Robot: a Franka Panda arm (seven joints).
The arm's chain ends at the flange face. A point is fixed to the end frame.
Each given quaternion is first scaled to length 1.
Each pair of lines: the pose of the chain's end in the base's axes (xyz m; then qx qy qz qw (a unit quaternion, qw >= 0)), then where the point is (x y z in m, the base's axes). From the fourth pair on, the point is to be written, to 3 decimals.
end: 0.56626 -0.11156 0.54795 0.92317 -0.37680 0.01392 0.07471
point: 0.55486 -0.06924 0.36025
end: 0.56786 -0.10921 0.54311 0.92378 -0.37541 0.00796 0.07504
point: 0.55422 -0.06618 0.35572
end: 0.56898 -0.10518 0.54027 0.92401 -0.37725 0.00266 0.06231
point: 0.55552 -0.05695 0.35414
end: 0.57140 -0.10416 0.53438 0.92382 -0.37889 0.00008 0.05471
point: 0.558 -0.053 0.349
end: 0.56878 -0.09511 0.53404 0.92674 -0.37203 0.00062 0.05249
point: 0.555 -0.043 0.349
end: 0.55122 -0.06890 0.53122 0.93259 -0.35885 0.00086 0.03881
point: 0.538 -0.013 0.347
